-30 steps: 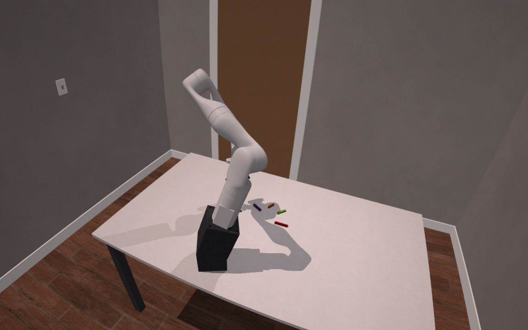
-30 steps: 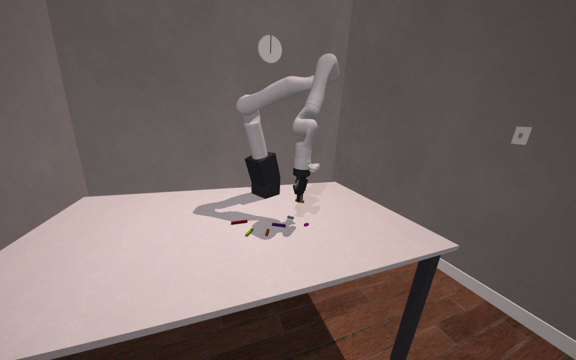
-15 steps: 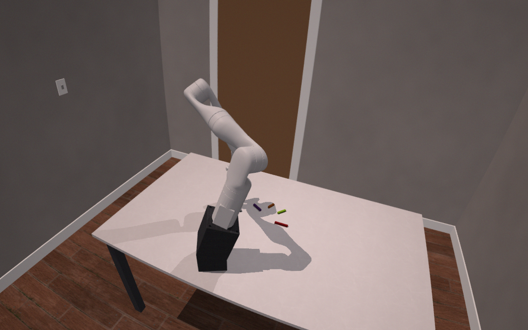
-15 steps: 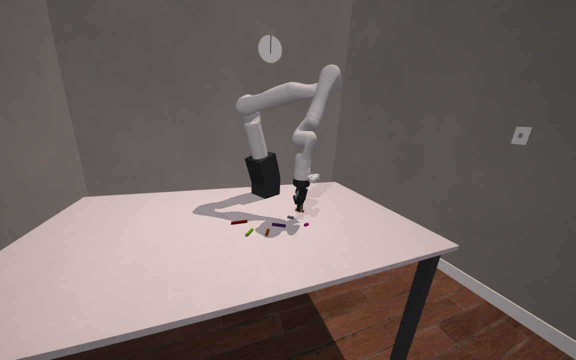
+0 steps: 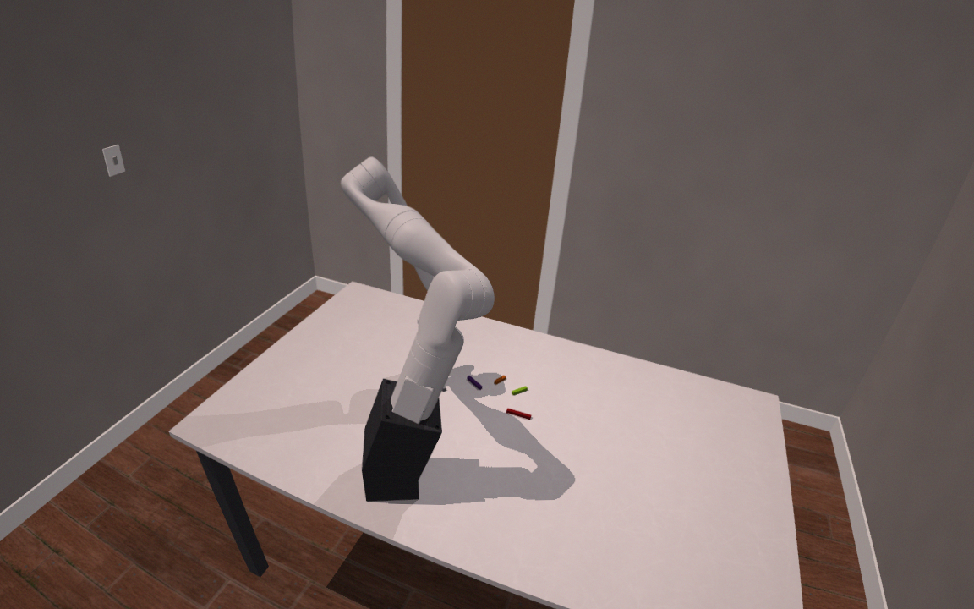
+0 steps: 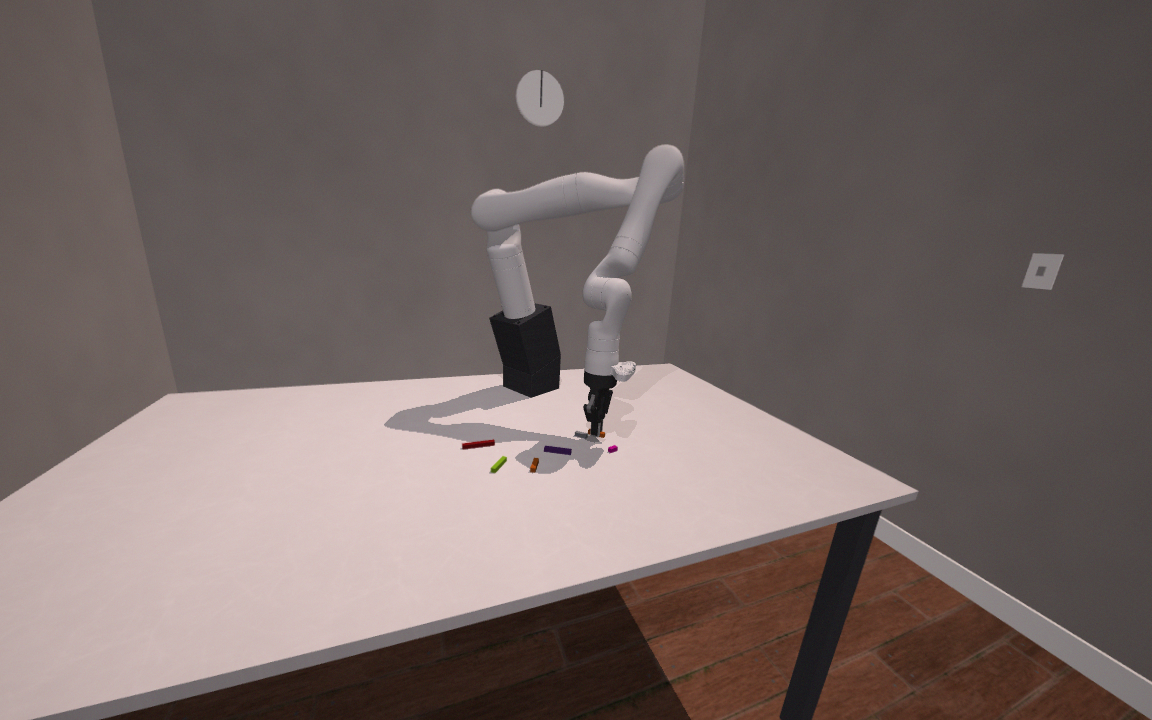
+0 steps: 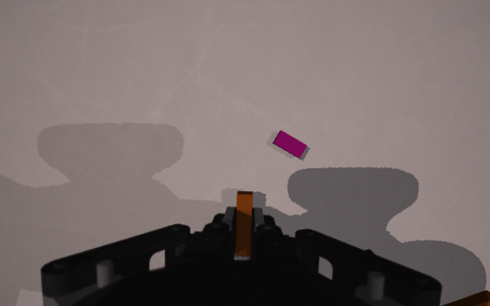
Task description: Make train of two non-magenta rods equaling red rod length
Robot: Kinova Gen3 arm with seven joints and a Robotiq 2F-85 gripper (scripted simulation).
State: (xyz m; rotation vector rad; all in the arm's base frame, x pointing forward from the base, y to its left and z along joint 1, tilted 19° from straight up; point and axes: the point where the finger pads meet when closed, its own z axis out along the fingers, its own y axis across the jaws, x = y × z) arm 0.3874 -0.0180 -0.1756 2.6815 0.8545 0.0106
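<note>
My gripper is now 30 mm past the grey rod, 30 mm above it and 20 mm to the left of it. Round my hand: purple rod: 110 mm to the right, 30 mm below, 10 mm ahead; then magenta rod: 60 mm ahead, 30 mm below, 10 mm to the left; then lime rod: 240 mm to the right, 30 mm below, 10 mm ahead.
</note>
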